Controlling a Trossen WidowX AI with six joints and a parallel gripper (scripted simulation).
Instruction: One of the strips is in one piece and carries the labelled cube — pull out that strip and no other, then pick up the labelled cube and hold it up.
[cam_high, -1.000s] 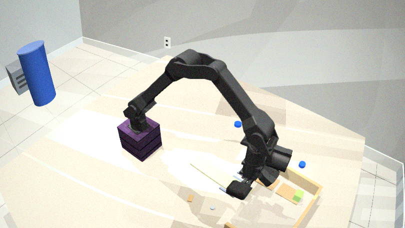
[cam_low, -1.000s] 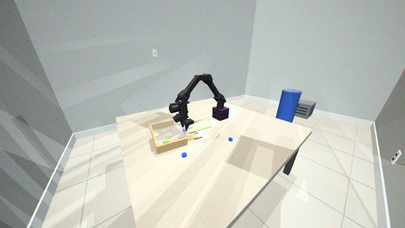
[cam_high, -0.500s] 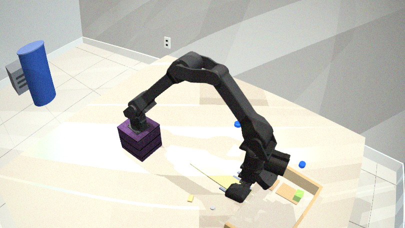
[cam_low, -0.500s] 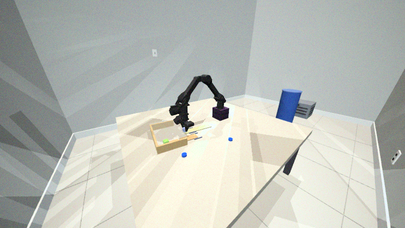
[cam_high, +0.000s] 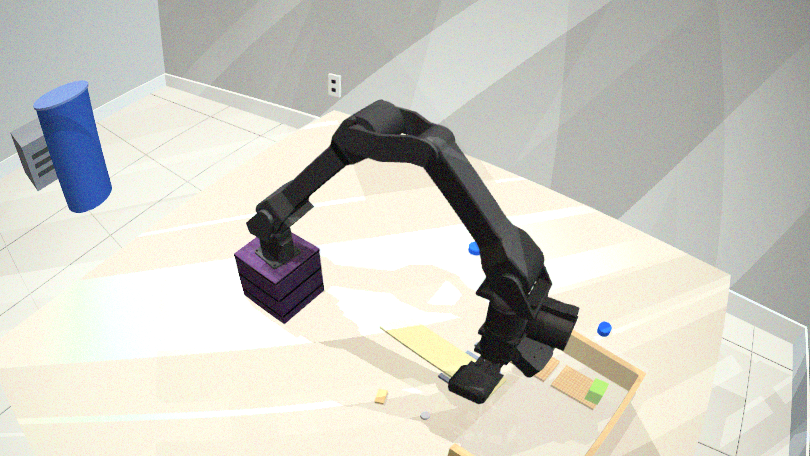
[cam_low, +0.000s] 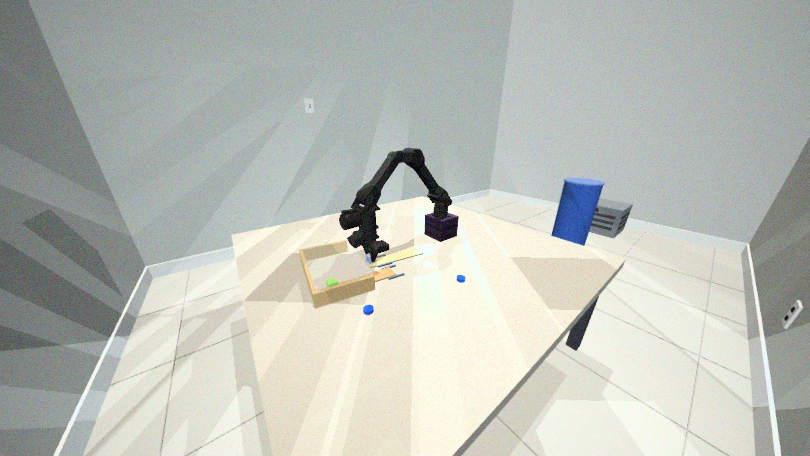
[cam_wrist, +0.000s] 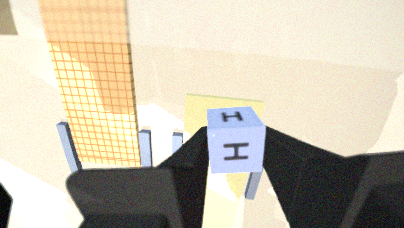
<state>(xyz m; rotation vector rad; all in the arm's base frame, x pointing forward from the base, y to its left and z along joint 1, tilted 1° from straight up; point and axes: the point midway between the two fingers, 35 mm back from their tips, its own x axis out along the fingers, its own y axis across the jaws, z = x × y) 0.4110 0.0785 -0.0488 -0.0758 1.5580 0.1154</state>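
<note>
My gripper tip is now 12 cm past the yellow chip, 13 cm to the left of it and 1 cm above it. Round my gripper tip: light blue cube: 1 cm above.
</note>
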